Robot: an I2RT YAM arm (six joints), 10 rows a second.
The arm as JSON. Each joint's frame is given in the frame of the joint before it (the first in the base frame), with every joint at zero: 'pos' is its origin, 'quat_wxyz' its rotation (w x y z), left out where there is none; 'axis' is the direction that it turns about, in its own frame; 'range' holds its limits. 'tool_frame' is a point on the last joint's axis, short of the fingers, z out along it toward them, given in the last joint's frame.
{
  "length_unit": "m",
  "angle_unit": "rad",
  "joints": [
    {
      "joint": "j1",
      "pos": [
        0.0,
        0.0,
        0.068
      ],
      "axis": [
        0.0,
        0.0,
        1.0
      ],
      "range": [
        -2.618,
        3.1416
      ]
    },
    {
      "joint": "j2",
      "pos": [
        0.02,
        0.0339,
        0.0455
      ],
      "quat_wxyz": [
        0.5,
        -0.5,
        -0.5,
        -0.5
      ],
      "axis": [
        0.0,
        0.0,
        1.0
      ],
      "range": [
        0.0,
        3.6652
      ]
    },
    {
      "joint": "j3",
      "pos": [
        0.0,
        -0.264,
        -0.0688
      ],
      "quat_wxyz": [
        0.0,
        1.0,
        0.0,
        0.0
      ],
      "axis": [
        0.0,
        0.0,
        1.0
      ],
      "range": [
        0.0,
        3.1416
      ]
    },
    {
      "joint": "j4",
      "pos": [
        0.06,
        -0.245,
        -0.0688
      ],
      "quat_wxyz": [
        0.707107,
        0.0,
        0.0,
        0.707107
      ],
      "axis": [
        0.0,
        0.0,
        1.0
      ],
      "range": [
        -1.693,
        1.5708
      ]
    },
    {
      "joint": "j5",
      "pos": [
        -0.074,
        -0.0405,
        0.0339
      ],
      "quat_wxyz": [
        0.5,
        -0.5,
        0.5,
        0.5
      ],
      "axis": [
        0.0,
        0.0,
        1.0
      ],
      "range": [
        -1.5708,
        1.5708
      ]
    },
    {
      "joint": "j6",
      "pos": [
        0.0,
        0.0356,
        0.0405
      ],
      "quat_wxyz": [
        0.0,
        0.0,
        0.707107,
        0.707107
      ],
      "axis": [
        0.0,
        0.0,
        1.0
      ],
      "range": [
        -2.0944,
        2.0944
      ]
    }
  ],
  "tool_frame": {
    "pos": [
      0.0,
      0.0,
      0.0
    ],
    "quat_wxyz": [
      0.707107,
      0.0,
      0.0,
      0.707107
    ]
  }
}
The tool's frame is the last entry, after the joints.
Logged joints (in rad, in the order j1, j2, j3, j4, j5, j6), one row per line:
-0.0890 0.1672 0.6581 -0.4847 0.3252 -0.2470
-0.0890 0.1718 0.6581 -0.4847 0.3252 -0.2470
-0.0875 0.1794 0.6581 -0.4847 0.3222 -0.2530
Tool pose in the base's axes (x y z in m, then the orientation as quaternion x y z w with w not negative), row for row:
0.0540 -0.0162 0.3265 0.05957 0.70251 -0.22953 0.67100
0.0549 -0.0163 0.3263 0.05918 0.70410 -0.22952 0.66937
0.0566 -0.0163 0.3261 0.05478 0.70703 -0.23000 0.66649
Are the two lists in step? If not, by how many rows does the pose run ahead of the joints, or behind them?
They are in step.
